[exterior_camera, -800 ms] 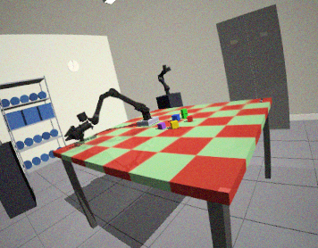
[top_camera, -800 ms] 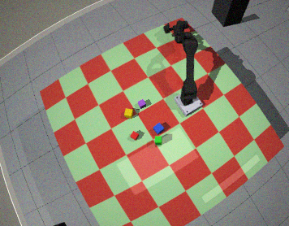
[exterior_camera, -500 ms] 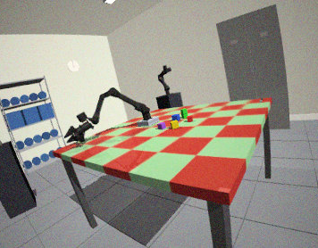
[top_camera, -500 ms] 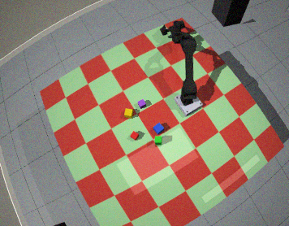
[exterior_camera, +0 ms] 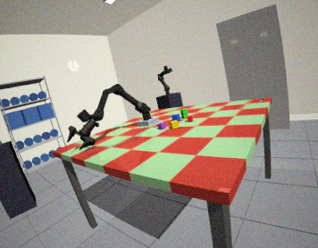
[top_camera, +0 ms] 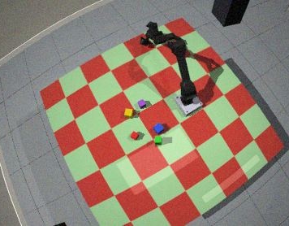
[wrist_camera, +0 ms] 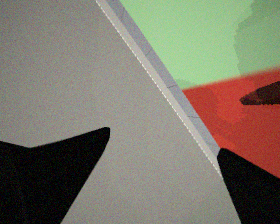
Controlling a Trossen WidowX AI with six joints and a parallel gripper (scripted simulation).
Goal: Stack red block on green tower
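Right now my gripper tip is 32 cm short of the red block, 70 cm to the right of it and 4 cm above it. The rest, counted from my gripper tip: yellow block: 31 cm ahead, 56 cm to the left, 4 cm below; then blue block: 18 cm ahead, 72 cm to the left, 4 cm below; then purple block: 22 cm ahead, 53 cm to the left, 4 cm below.
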